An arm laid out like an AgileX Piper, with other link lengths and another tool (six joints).
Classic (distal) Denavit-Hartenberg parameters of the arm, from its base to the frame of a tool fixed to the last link. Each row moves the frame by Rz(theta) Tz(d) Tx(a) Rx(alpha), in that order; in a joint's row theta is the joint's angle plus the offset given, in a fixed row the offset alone. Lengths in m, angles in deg.
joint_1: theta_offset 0; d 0.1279; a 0; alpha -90
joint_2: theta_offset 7.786; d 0; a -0.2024; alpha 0
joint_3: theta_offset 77.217; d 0; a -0.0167; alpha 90
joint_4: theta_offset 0; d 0.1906; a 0; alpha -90
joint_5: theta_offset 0; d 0; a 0; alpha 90
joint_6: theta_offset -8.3; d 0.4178; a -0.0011; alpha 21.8
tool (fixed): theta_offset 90; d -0.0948; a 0; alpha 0
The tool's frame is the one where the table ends.
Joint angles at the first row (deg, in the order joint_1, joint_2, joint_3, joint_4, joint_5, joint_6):
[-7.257 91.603 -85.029 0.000 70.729 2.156]
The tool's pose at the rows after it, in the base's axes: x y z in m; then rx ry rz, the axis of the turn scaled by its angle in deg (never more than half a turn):
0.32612, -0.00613, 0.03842, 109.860, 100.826, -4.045
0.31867, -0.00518, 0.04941, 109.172, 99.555, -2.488
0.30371, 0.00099, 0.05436, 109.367, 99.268, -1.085
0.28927, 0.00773, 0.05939, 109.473, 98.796, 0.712
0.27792, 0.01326, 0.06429, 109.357, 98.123, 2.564
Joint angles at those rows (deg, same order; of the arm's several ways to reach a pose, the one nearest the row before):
[-7.257 88.637 -84.578 0.000 70.729 2.031]
[-7.257 83.907 -81.683 0.000 70.729 2.031]
[-7.258 78.493 -77.231 0.777 70.943 2.030]
[-7.256 72.761 -72.804 1.666 71.172 2.033]
[-7.257 67.599 -69.171 2.410 71.383 2.030]

